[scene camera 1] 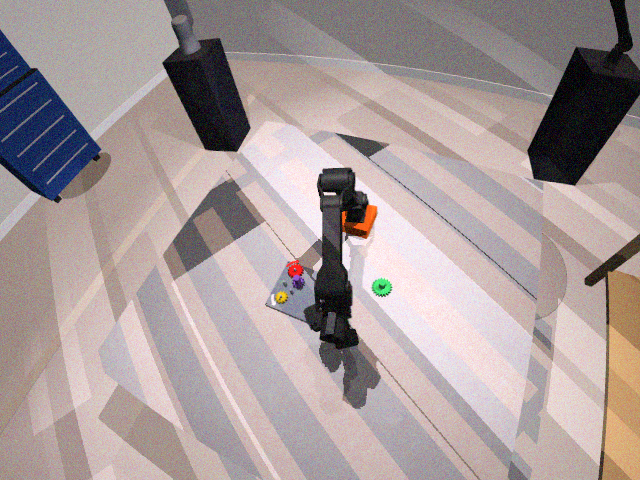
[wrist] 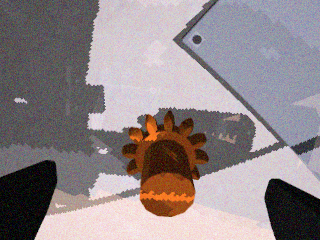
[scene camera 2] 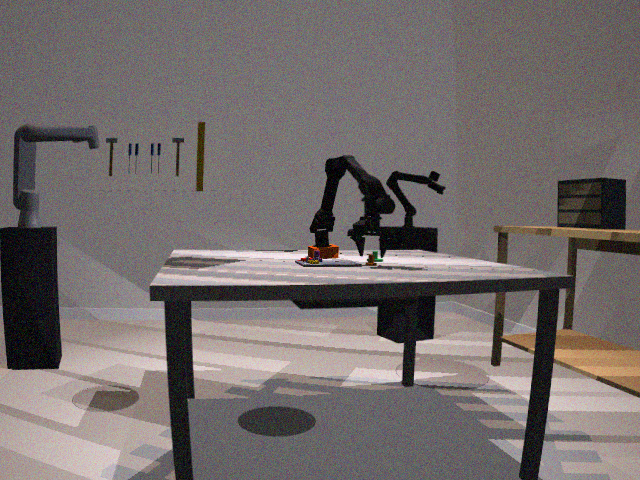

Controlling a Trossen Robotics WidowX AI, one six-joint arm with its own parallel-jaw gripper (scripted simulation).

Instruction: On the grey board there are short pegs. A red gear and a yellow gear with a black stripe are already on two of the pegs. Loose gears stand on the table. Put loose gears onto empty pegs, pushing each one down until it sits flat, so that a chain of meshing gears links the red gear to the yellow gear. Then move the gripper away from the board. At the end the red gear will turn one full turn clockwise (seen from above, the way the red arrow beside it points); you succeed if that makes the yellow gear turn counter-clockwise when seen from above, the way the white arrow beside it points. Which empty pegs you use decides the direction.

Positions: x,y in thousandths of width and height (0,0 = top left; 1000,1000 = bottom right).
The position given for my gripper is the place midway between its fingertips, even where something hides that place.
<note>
My gripper (scene camera 2: 580,536) is open and holds nothing. Further things: an orange gear (wrist: 517,648).
My gripper is seen too in scene camera 1 (scene camera 1: 534,672) and in the wrist view (wrist: 514,765).
</note>
